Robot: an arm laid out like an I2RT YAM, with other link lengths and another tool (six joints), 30 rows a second.
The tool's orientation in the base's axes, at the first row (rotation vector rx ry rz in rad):
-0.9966 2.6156 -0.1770
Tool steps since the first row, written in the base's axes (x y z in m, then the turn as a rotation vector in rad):
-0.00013 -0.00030 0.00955 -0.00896 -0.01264 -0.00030
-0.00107 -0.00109 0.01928 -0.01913 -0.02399 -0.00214
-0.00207 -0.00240 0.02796 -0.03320 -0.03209 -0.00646
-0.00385 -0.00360 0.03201 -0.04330 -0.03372 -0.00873
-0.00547 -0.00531 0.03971 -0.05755 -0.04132 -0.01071
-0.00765 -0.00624 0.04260 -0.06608 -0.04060 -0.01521
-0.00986 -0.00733 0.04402 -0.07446 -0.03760 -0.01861
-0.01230 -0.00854 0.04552 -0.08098 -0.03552 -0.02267
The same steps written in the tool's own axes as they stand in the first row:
-0.00224 -0.00236 -0.00899 0.01474 -0.00379 -0.00291
-0.00363 -0.00462 -0.01843 0.02988 -0.00550 -0.00480
-0.00436 -0.00699 -0.02691 0.04624 -0.00177 -0.00574
-0.00339 -0.00771 -0.03133 0.05497 0.00383 -0.00717
-0.00316 -0.00976 -0.03911 0.07050 0.00749 -0.01036
-0.00179 -0.00977 -0.04259 0.07717 0.01439 -0.00914
0.00011 -0.00954 -0.04470 0.08193 0.02264 -0.00890
0.00222 -0.00927 -0.04696 0.08617 0.02920 -0.00739

